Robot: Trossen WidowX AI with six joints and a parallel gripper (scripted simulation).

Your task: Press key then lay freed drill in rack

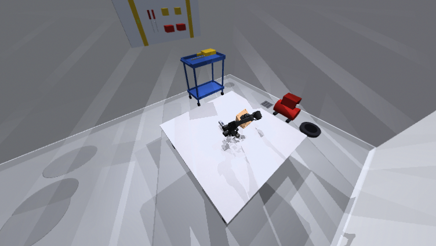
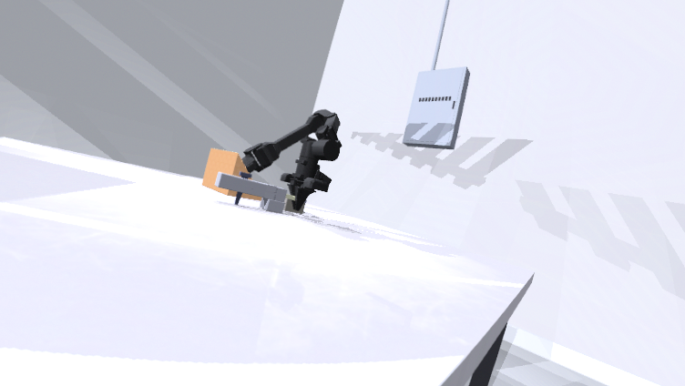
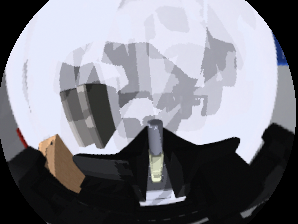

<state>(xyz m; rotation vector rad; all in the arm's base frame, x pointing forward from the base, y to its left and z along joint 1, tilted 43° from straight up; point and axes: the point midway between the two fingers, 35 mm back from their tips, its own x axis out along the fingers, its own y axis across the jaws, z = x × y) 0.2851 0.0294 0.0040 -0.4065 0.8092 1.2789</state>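
Right now the drill is 10 mm behind my gripper tip, 40 mm to the right of it and 30 mm above it. From my gripper tip the other things lie so: dark block (60 mm behind, 50 mm to the left, 10 mm above).
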